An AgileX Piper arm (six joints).
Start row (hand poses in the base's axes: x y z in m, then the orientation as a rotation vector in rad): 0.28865, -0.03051, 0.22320, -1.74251, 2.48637, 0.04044
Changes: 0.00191, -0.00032, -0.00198, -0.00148, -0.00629, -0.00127; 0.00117, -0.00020, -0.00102, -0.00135, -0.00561, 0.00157; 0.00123, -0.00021, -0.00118, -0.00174, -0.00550, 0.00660; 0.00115, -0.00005, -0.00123, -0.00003, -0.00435, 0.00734; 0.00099, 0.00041, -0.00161, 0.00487, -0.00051, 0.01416; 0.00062, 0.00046, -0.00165, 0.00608, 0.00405, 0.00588; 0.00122, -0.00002, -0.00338, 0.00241, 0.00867, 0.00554; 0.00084, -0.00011, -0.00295, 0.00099, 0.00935, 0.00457; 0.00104, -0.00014, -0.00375, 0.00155, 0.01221, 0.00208; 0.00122, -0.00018, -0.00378, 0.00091, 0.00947, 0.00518; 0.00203, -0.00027, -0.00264, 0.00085, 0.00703, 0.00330; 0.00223, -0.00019, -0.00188, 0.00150, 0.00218, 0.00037; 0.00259, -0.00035, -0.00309, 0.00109, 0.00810, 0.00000; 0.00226, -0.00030, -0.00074, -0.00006, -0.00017, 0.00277; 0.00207, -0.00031, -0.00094, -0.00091, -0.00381, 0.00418; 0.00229, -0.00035, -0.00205, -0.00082, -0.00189, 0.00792; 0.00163, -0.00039, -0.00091, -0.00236, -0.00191, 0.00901; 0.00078, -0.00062, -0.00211, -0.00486, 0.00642, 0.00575; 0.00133, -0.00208, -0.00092, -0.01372, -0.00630, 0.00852; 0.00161, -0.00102, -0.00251, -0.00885, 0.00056, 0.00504; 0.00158, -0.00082, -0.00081, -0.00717, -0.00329, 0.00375; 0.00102, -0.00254, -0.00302, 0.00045, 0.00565, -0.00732
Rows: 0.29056, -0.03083, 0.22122, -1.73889, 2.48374, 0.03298; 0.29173, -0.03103, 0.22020, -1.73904, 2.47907, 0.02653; 0.29296, -0.03124, 0.21902, -1.74561, 2.47029, 0.02014; 0.29411, -0.03129, 0.21779, -1.75287, 2.46089, 0.01694; 0.29510, -0.03088, 0.21618, -1.76813, 2.44600, 0.02375; 0.29572, -0.03042, 0.21453, -1.77456, 2.44091, 0.03531; 0.29694, -0.03044, 0.21115, -1.78395, 2.44088, 0.04654; 0.29778, -0.03055, 0.20820, -1.79300, 2.44276, 0.05662; 0.29882, -0.03069, 0.20445, -1.79991, 2.44847, 0.06982; 0.30004, -0.03087, 0.20067, -1.80979, 2.44984, 0.08003; 0.30207, -0.03114, 0.19803, -1.81637, 2.45122, 0.08781; 0.30430, -0.03133, 0.19615, -1.81711, 2.45162, 0.09168; 0.30689, -0.03168, 0.19306, -1.81991, 2.45649, 0.10055; 0.30915, -0.03198, 0.19232, -1.82332, 2.45395, 0.10050; 0.31122, -0.03229, 0.19138, -1.82736, 2.44815, 0.09610; 0.31351, -0.03264, 0.18933, -1.83675, 2.44023, 0.09386; 0.31514, -0.03303, 0.18842, -1.84806, 2.43204, 0.08982; 0.31592, -0.03365, 0.18631, -1.85974, 2.43346, 0.09045; 0.31725, -0.03573, 0.18539, -1.87319, 2.42836, 0.06848; 0.31886, -0.03675, 0.18288, -1.88322, 2.42840, 0.05865; 0.32044, -0.03757, 0.18207, -1.88931, 2.42628, 0.04707; 0.32146, -0.04011, 0.17905, -1.88262, 2.43651, 0.05265
